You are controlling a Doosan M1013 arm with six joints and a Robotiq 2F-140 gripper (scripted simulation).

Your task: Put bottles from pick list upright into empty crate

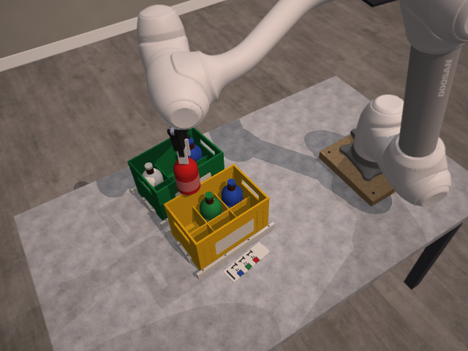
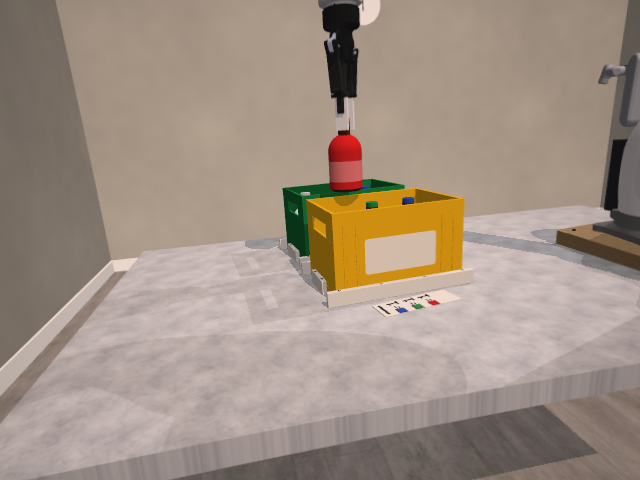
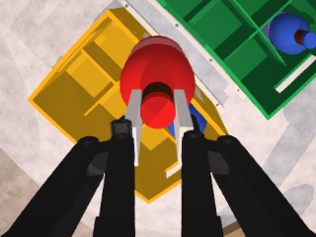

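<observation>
The red-capped bottle lies 80 mm below my hand. From my hand the other things lie so: green bottle: 260 mm below, 50 mm behind, 40 mm to the left; then yellow crate: 270 mm below, 80 mm to the left, 60 mm behind; then blue bottle: 260 mm below, 130 mm behind, 20 mm to the left.
</observation>
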